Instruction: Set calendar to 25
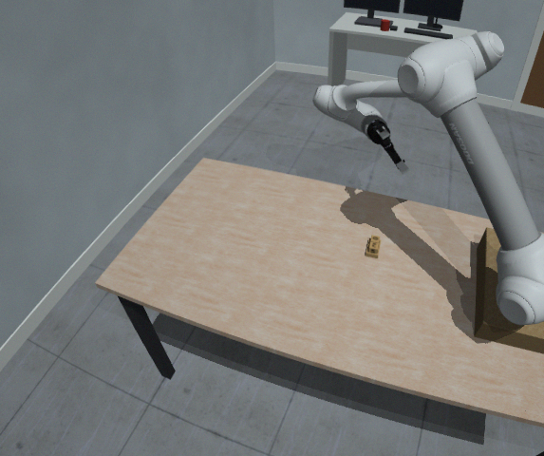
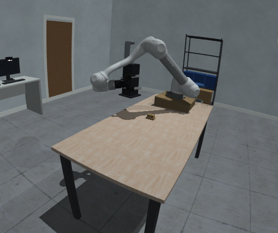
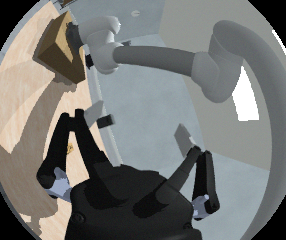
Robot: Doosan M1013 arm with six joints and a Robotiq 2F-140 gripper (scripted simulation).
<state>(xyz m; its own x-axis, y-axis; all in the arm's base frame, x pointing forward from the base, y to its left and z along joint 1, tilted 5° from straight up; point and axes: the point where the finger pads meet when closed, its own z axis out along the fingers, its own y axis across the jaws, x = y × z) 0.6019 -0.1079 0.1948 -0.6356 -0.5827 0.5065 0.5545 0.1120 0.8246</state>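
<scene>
Now: hand 2 cm past the wooden calendar tray, 14 cm to the right of it and 30 cm above it.
</scene>
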